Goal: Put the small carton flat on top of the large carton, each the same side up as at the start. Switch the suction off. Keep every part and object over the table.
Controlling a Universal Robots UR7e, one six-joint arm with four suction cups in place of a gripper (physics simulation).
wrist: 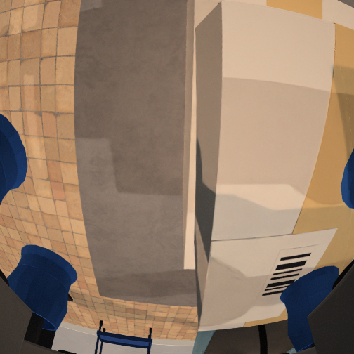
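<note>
The small carton is pale with a tan tape band at its right and a barcode label at its lower end. It fills the right half of the wrist view, upright, against my gripper, whose blue suction cups show at the sides. The gripper holds it by the right-hand cups; the left-hand cups are off the carton. The large carton lies beneath, mostly hidden. A narrow pale strip of the large carton shows along the small carton's left side, and a tan-taped part shows at the top right. I cannot tell whether the cartons touch.
The grey table top extends left of the cartons, with its edge beside the tan tiled floor. A blue frame stands beyond the table's lower edge. Dark and teal parts of the arm show at the bottom.
</note>
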